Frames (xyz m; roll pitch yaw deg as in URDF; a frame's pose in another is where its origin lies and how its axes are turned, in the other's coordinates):
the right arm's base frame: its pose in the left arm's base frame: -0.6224 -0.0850 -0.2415 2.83 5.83 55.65
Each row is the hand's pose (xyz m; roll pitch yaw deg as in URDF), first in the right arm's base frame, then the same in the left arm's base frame.
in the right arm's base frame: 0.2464 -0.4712 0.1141 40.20 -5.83 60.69
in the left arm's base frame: -0.0857 -0.1437 -0.1763 46.70 -5.40 115.56
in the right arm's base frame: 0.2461 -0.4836 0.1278 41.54 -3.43 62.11
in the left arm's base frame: -0.0743 -0.1503 -0.1633 48.02 -3.17 117.24
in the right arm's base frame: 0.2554 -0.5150 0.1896 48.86 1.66 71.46
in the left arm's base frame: -0.0372 -0.1570 -0.1043 55.29 0.83 127.11
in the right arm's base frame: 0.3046 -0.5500 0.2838 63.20 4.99 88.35
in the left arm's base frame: 0.0284 -0.1312 -0.0175 69.11 2.32 144.23
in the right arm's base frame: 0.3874 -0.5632 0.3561 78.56 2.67 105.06
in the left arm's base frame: 0.0928 -0.0666 0.0453 83.46 -1.57 160.61
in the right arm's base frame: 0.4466 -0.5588 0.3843 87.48 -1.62 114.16
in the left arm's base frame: 0.1252 -0.0139 0.0675 91.67 -6.57 169.37
